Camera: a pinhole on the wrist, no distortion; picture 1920 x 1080 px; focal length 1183.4 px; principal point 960.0 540.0 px. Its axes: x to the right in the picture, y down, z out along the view. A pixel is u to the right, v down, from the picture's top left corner.
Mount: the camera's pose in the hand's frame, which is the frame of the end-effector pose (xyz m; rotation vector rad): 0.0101 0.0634 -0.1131 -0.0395 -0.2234 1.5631
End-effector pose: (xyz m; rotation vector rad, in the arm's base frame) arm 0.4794 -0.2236 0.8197 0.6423 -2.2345 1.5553
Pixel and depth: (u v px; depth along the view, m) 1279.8 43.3 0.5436
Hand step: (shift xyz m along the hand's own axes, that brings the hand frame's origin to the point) 0.1434 0.1435 0.4742
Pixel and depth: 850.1 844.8 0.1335
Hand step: -0.0459 0.0360 0.0105
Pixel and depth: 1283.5 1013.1 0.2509
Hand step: -0.1311 0.1035 0.1239
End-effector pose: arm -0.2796 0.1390 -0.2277 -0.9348 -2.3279 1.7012
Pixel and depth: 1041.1 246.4 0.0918
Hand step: 0.0172 0.0587 -0.0187
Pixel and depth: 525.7 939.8 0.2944
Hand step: -0.1361 -0.0770 0.1461
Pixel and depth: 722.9 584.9 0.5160
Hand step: -0.0942 -0.0990 0.3769
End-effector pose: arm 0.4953 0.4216 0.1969 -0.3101 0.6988 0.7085
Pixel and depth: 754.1 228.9 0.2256
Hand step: 0.0314 -0.0025 0.1131
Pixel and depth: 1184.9 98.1 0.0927
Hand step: 0.0287 0.0697 -0.0145
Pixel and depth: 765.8 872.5 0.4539
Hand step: -0.1906 -0.0618 0.3015
